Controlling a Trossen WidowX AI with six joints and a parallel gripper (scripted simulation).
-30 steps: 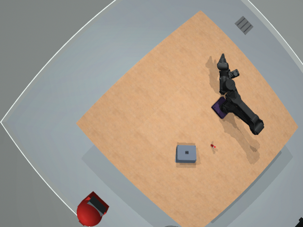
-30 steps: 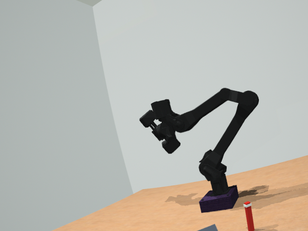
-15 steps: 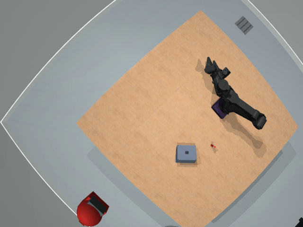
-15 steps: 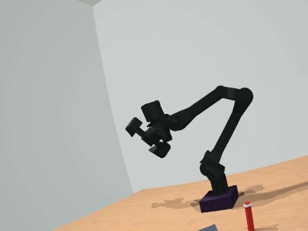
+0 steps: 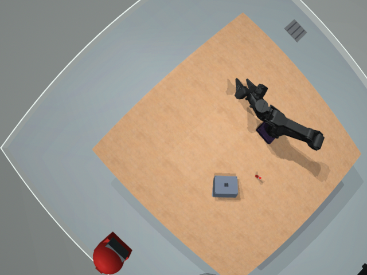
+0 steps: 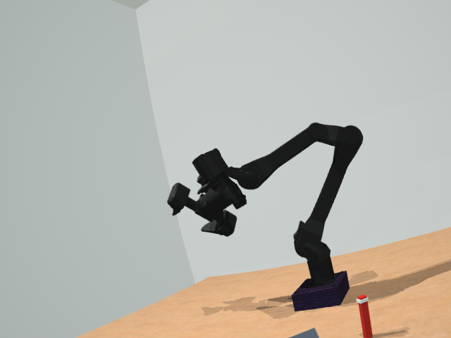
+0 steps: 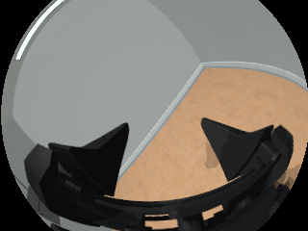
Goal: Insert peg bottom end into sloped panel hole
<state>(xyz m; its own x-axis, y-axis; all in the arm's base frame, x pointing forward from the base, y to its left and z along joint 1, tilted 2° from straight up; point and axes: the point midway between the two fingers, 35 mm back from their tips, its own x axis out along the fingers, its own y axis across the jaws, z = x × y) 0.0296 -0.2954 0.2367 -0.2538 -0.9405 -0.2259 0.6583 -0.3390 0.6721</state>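
My gripper tip is now 210 mm short of the red peg, 490 mm to the right of it and 210 mm above it. Also, from my gripper tip: panel (390 mm ahead, 390 mm to the left, 220 mm below).
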